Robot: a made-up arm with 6 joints. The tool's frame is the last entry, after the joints. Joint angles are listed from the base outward.
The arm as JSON. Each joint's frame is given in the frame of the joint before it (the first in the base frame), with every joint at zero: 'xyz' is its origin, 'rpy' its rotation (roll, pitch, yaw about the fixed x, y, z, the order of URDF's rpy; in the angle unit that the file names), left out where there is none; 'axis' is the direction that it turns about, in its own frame. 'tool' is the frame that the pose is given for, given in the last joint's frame.
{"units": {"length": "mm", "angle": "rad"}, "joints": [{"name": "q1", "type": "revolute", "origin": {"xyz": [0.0, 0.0, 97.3]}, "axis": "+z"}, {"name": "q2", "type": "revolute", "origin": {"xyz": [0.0, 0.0, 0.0], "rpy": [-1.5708, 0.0, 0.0]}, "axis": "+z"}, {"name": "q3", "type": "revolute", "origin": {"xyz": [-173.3, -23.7, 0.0]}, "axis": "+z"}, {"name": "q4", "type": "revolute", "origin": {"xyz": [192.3, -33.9, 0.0], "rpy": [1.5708, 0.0, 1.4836]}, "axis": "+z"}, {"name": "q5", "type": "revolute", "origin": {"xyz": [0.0, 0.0, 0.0], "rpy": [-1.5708, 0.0, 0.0]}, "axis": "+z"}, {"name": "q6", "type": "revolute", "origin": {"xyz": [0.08, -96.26, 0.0], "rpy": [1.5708, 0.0, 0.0]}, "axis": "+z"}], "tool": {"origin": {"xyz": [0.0, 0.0, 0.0]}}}
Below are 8 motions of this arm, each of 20 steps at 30 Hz.
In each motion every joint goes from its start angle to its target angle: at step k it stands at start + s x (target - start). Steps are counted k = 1, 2, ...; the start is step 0. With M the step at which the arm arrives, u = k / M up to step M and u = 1 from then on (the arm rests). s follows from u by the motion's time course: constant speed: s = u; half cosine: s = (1 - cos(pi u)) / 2; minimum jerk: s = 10 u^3 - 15 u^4 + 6 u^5.
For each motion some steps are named. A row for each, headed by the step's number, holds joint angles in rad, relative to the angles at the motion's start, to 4 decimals.
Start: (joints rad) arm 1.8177 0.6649 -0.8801 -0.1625 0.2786 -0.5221
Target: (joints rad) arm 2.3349 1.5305 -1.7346 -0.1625 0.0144 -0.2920
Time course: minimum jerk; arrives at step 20
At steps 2, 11, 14, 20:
2: 0.0044 0.0074 -0.0073 0.0000 -0.0023 0.0020
11: 0.3068 0.5134 -0.5068 0.0000 -0.1567 0.1365
14: 0.4329 0.7244 -0.7151 0.0000 -0.2211 0.1926
20: 0.5172 0.8656 -0.8545 0.0000 -0.2642 0.2301

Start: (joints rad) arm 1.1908 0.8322 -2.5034 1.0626 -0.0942 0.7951
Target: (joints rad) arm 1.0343 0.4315 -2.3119 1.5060 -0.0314 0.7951
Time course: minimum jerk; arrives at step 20
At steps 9, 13, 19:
9: -0.0637 -0.1630 0.0779 0.1804 0.0256 0.0000
13: -0.1197 -0.3065 0.1465 0.3391 0.0480 0.0000
19: -0.1563 -0.4002 0.1913 0.4429 0.0627 0.0000

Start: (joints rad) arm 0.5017 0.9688 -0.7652 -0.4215 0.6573 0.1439
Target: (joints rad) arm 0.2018 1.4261 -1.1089 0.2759 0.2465 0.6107
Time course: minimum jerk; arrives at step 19
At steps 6, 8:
6: -0.0554 0.0844 -0.0634 0.1287 -0.0758 0.0862
8: -0.1063 0.1621 -0.1218 0.2472 -0.1456 0.1654

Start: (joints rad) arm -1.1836 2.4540 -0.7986 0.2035 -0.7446 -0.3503
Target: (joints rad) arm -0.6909 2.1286 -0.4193 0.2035 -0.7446 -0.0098
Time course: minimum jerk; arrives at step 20
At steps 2, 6, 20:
2: 0.0042 -0.0028 0.0032 0.0000 0.0000 0.0029
6: 0.0803 -0.0531 0.0619 0.0000 0.0000 0.0555
20: 0.4927 -0.3254 0.3793 0.0000 0.0000 0.3405

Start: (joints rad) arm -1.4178 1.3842 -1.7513 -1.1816 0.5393 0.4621
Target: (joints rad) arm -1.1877 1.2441 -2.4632 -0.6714 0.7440 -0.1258
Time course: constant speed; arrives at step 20
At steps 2, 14, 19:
2: 0.0230 -0.0140 -0.0712 0.0510 0.0205 -0.0588
14: 0.1611 -0.0981 -0.4983 0.3571 0.1433 -0.4115
19: 0.2186 -0.1331 -0.6763 0.4847 0.1945 -0.5585

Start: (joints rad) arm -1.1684 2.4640 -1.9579 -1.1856 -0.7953 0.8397
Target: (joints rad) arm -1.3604 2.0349 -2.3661 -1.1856 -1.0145 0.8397
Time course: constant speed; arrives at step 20
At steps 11, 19, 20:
11: -0.1056 -0.2360 -0.2245 0.0000 -0.1206 0.0000
19: -0.1824 -0.4076 -0.3878 0.0000 -0.2082 0.0000
20: -0.1920 -0.4291 -0.4082 0.0000 -0.2192 0.0000

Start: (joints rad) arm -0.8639 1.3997 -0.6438 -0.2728 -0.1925 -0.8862
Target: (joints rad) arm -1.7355 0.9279 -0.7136 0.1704 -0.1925 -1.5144
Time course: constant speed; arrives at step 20
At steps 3, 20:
3: -0.1307 -0.0708 -0.0105 0.0665 0.0000 -0.0942
20: -0.8716 -0.4718 -0.0698 0.4432 0.0000 -0.6282

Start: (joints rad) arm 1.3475 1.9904 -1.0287 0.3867 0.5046 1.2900
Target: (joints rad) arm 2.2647 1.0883 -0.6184 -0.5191 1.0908 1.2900
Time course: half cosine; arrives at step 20
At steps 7, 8, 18, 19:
7: 0.2504 -0.2463 0.1120 -0.2473 0.1600 0.0000
8: 0.3169 -0.3117 0.1418 -0.3129 0.2025 0.0000
18: 0.8948 -0.8800 0.4003 -0.8836 0.5719 0.0000
19: 0.9116 -0.8965 0.4078 -0.9002 0.5826 0.0000

